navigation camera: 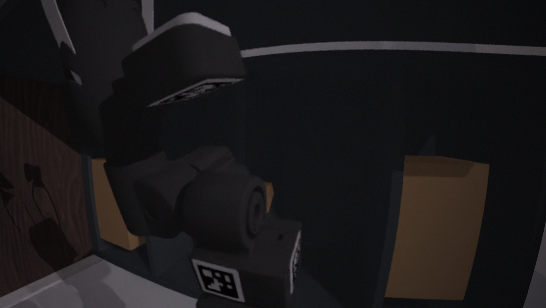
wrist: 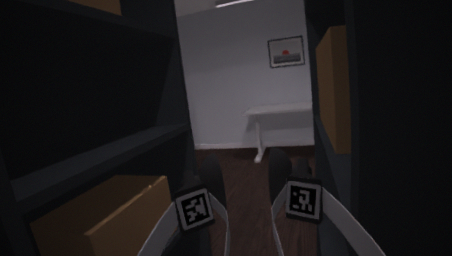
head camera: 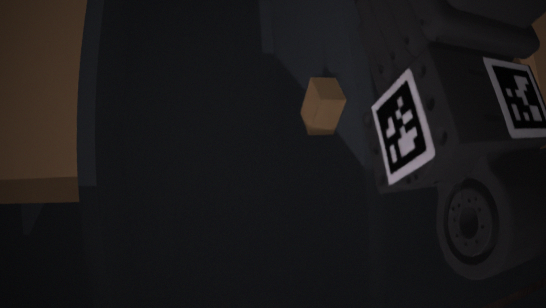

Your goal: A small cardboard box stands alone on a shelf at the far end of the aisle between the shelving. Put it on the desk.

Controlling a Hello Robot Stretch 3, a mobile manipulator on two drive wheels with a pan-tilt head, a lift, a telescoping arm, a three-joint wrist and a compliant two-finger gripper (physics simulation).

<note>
In view: my gripper (wrist: 245, 170), a cardboard box (head camera: 324, 101), a white desk (wrist: 305, 106) and a framed picture (wrist: 284, 52).
The wrist view misses the cardboard box: it is out of frame.
</note>
